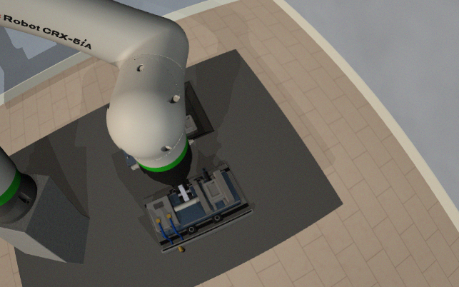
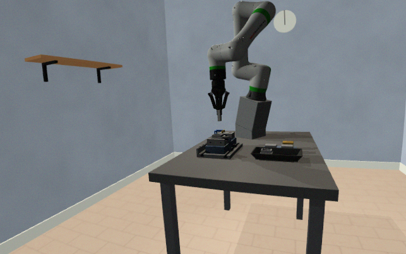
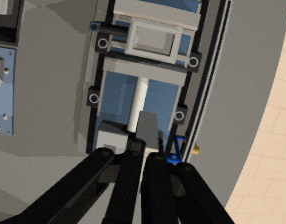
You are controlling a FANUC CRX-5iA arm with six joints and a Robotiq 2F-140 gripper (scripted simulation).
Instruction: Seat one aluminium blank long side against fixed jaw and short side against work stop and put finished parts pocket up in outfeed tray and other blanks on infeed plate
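Right now my hand is 1 cm past the white rod, 1 cm to the right of it and 14 cm above it. From my hand the other things lie so: brass blank 6 cm behind, 39 cm to the left, 19 cm below; then vise 1 cm to the left, 17 cm below.
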